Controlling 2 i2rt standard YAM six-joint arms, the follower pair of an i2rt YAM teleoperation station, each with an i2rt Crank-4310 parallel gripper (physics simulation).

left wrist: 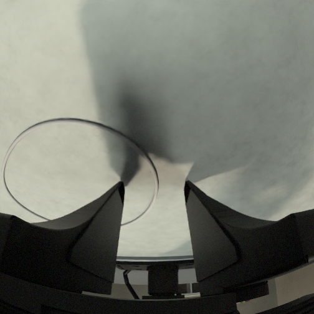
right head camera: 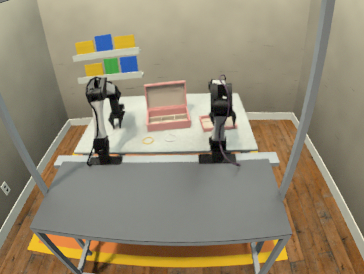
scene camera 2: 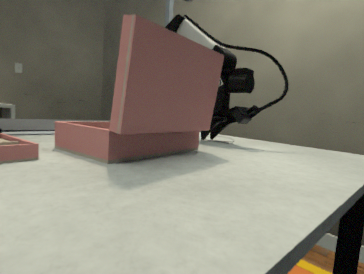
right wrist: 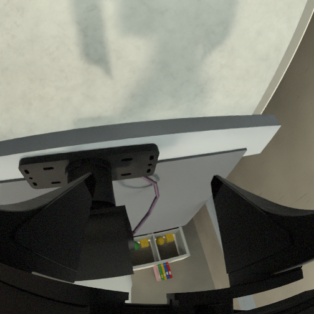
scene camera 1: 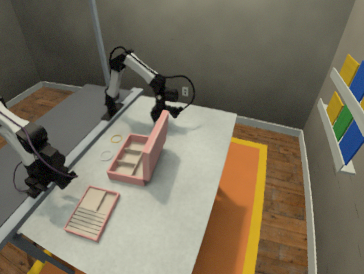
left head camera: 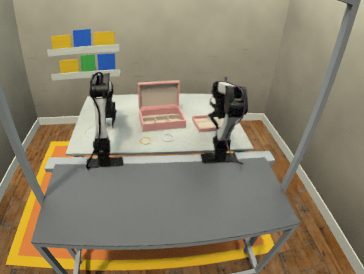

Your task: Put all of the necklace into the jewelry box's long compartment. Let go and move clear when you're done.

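Seen in the pictures: left gripper, fingertip midpoint: [right head camera: 117, 128] [scene camera 2: 207, 139] [scene camera 1: 155, 120] [left head camera: 109, 128]; right gripper, fingertip midpoint: [right head camera: 226, 130]; left arm's base, origin of the base link: [right head camera: 105, 161] [scene camera 1: 112, 112] [left head camera: 104, 163]; right arm's base, origin of the base link: [right head camera: 217, 159] [left head camera: 219, 158].
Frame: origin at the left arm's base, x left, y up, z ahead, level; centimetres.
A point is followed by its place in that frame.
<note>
The necklace [left wrist: 75, 119] [scene camera 2: 231, 142] @(x 4.1, y 0.5, z 38.0 cm) is a thin silvery loop lying on the table, at the left in the left head camera. My left gripper [left wrist: 154, 184] [right head camera: 116, 126] @(x -0.9, y 0.5, z 31.6 cm) [scene camera 2: 207, 136] @(x -0.9, y 0.5, z 31.6 cm) is open, low over the table by the necklace. In the left wrist view one side of the loop shows between the fingertips, with the rest off to the left. The pink jewelry box [left head camera: 164, 126] @(x -35.4, y 2.8, z 26.7 cm) [right head camera: 169, 126] @(x -35.8, y 2.9, z 26.8 cm) [scene camera 1: 125, 178] @(x -48.1, y 3.9, z 36.9 cm) stands with its lid up. Its long compartment [scene camera 1: 139, 169] @(x -39.4, y 0.9, z 39.1 cm) runs along the lid side, partly hidden. My right gripper [right wrist: 153, 177] [scene camera 1: 52, 185] is open and empty near the table's front edge.
A gold ring-shaped band [left head camera: 140, 140] @(x -20.2, y 0.7, z 17.1 cm) and a silver band [scene camera 1: 101, 156] @(x -37.7, y 0.4, z 15.5 cm) lie in front of the box. A pink tray [scene camera 1: 109, 216] @(x -65.8, y 1.6, z 38.2 cm) lies at the right in the head cameras. The raised lid [scene camera 1: 156, 147] @(x -38.2, y 17.0, z 48.9 cm) [scene camera 2: 170, 80] @(x -37.5, y 14.9, z 48.5 cm) stands between the box and the table's back.
</note>
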